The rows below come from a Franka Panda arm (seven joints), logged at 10 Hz.
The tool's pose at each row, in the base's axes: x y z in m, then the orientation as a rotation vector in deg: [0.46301, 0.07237, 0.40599, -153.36, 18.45, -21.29]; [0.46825, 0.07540, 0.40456, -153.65, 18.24, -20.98]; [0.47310, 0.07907, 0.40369, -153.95, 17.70, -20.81]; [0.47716, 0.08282, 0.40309, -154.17, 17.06, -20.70]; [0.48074, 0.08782, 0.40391, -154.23, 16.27, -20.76]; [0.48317, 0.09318, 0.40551, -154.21, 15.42, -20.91]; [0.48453, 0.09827, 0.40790, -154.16, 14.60, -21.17]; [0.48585, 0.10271, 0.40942, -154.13, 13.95, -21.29]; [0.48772, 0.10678, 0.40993, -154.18, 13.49, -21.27]
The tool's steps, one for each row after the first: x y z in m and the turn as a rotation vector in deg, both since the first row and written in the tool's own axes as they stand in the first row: [0.00377, -0.00294, 0.00398, -0.23, -0.25, -0.15]; [0.00712, -0.00663, 0.00758, -0.42, -0.46, -0.54]; [0.00975, -0.01037, 0.01073, -0.51, -0.64, -1.00]; [0.01189, -0.01575, 0.01296, -0.42, -0.72, -1.56]; [0.01301, -0.02160, 0.01428, -0.25, -0.75, -2.16]; [0.01337, -0.02737, 0.01448, -0.07, -0.70, -2.75]; [0.01368, -0.03218, 0.01520, 0.07, -0.72, -3.21]; [0.01441, -0.03632, 0.01683, 0.10, -0.81, -3.52]
